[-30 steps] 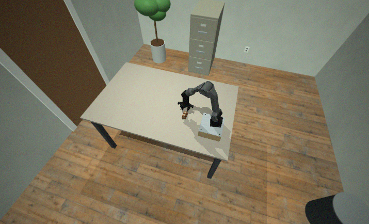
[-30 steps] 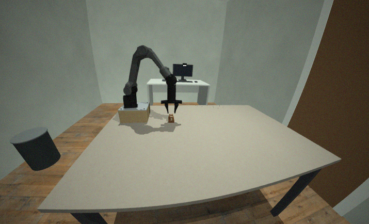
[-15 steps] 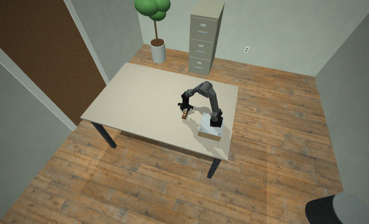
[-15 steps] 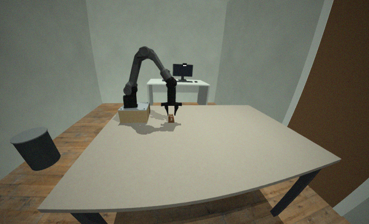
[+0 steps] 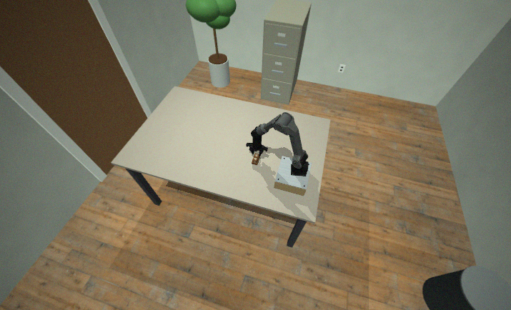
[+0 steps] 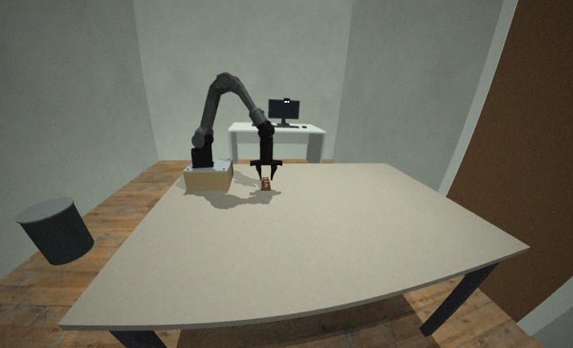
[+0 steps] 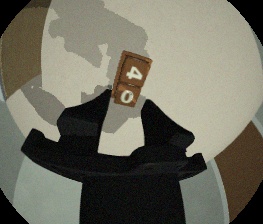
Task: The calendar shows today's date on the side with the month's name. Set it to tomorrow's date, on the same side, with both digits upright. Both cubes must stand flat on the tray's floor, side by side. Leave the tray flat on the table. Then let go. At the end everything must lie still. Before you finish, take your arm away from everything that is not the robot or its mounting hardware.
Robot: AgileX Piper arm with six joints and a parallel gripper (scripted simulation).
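My gripper is now 3 cm above the wooden digit cube. The rest, counted from my hand: brown tray: 4 cm below, 2 cm to the left.
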